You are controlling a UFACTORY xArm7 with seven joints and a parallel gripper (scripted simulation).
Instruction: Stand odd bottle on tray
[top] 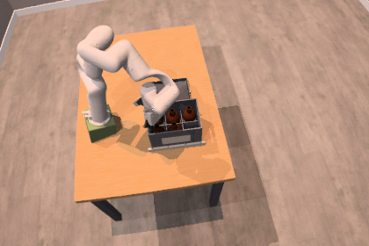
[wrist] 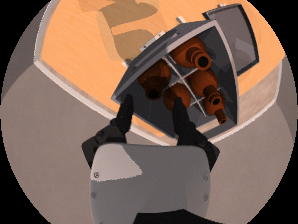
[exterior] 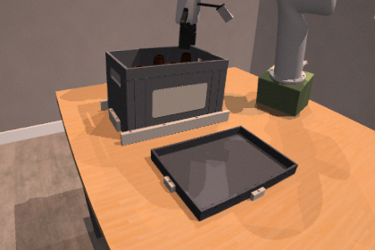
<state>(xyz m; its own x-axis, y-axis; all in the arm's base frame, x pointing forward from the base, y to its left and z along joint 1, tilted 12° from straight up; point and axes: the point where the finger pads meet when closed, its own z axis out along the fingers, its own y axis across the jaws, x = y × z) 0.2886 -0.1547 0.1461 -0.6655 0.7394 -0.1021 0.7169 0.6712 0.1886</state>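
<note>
My hand is 12 cm above the crate, 9 cm short of it and 4 cm to the right of it. The rest, counted from my hand: dark tray: 31 cm to the left, 19 cm below, 9 cm ahead; glass bottle: 18 cm ahead, 11 cm below, 8 cm to the left.
</note>
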